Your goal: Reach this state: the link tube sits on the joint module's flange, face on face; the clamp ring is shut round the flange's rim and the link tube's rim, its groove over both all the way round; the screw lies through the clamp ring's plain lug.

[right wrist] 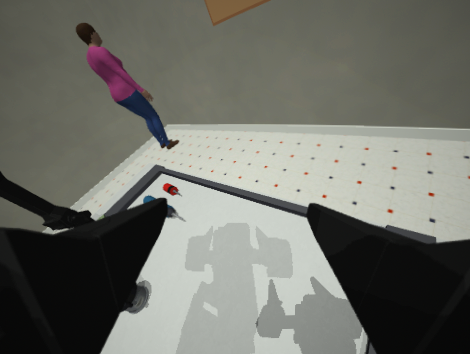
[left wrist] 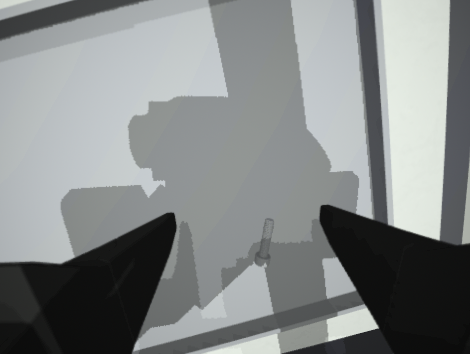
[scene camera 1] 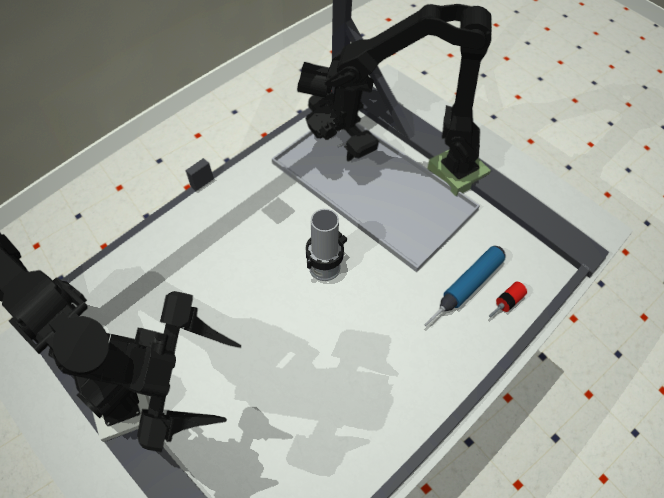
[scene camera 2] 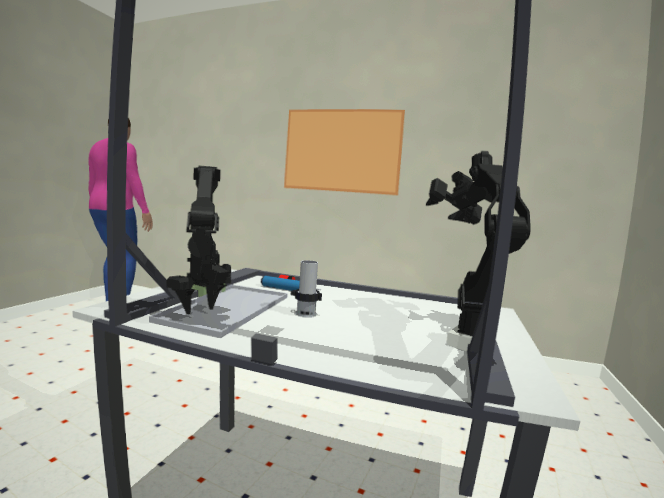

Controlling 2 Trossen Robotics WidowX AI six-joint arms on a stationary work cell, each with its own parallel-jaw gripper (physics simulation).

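Frame: origin at the left arm's base, x ahead, y down, z left, level; metres.
Where they show: left gripper, fingertip midpoint: (left wrist: 247, 216) (scene camera 1: 338, 148) (scene camera 2: 199, 311); right gripper, fingertip midpoint: (right wrist: 239, 207) (scene camera 1: 233, 383) (scene camera 2: 437, 211); left arm's base, origin of the base link: (scene camera 1: 460, 164) (scene camera 2: 204, 283); right arm's base, origin of the base link: (scene camera 1: 119, 404) (scene camera 2: 472, 332).
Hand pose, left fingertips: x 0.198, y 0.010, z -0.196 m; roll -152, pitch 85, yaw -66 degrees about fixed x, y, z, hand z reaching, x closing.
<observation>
Things, the pixels of their top centre, and the offset from my left fingertips. "pt": a spot on its surface instead.
- grey link tube, middle of its top: (scene camera 1: 324, 219) (scene camera 2: 309, 261) dz +0.240, dx +0.193, dy -0.139 m
- joint module, middle of its top: (scene camera 1: 324, 249) (scene camera 2: 307, 293) (right wrist: 119, 293) dz +0.240, dx +0.193, dy -0.043 m
- black clamp ring, middle of its top: (scene camera 1: 325, 246) (scene camera 2: 306, 291) dz +0.239, dx +0.190, dy -0.050 m
- screw, middle of its top: (left wrist: 267, 247) dz -0.014, dx -0.025, dy +0.006 m
- grey tray, middle of its top: (left wrist: 36, 245) (scene camera 1: 373, 180) (scene camera 2: 227, 303) dz +0.120, dx -0.014, dy +0.005 m
- blue driver, surface spot: (scene camera 1: 474, 276) pt dz +0.437, dx -0.025, dy -0.019 m
- red tool, middle of its top: (scene camera 1: 507, 298) (right wrist: 170, 187) dz +0.509, dx -0.052, dy -0.013 m
- dark block, middle of its top: (scene camera 2: 264, 336) (scene camera 1: 197, 166) dz -0.095, dx +0.302, dy -0.036 m
The grey link tube (scene camera 1: 325, 241) (scene camera 2: 308, 276) stands upright on the joint module (scene camera 1: 325, 274) (scene camera 2: 306, 308). The black clamp ring (scene camera 1: 326, 264) (scene camera 2: 308, 296) is round their joint; its groove and whether it is fully shut are too small to tell. The screw (left wrist: 267, 239) lies on the grey tray (scene camera 1: 429, 230) (scene camera 2: 257, 303) (left wrist: 65, 100), apart from the ring. My left gripper (scene camera 2: 199, 309) (left wrist: 247, 216) is open low over the tray, the screw below and between its fingers in the left wrist view. My right gripper (scene camera 1: 232, 382) (scene camera 2: 438, 211) (right wrist: 239, 207) is open and empty, raised over the table.
A blue driver (scene camera 1: 474, 276) and a red tool (scene camera 1: 512, 296) lie right of the tray in scene camera 1. A dark block (scene camera 1: 200, 174) (scene camera 2: 264, 348) is at the table's edge frame. Dark posts (scene camera 2: 119, 160) (scene camera 2: 514, 160) rise at the cell's sides.
</observation>
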